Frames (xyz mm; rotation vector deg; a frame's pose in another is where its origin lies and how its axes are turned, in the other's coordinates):
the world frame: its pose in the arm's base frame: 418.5 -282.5 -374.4 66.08 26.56 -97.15
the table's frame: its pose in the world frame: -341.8 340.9 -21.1 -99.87 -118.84 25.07
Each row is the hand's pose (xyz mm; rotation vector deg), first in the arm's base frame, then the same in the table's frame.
Working: the arm's base frame: its pose in the table's frame: -708.8 -309.9 -125.8 91.79 -4.09 38.35

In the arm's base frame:
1: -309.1 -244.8 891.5 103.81 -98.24 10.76
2: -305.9 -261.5 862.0 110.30 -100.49 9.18
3: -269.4 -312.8 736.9 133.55 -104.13 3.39
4: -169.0 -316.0 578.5 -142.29 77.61 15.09
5: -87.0 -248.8 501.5 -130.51 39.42 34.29
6: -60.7 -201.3 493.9 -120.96 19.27 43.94
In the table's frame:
1: -526.9 -1200.3 -478.2 -128.54 41.80 44.82
2: -528.2 -1169.1 -491.9 -122.61 38.14 46.86
3: -523.1 -1032.4 -521.8 -103.32 24.92 50.36
4: -498.1 -851.3 -480.1 -76.04 -2.44 52.22
5: -487.7 -763.4 -383.5 -51.09 -32.12 50.37
6: -489.0 -755.3 -329.3 -36.72 -48.29 48.27

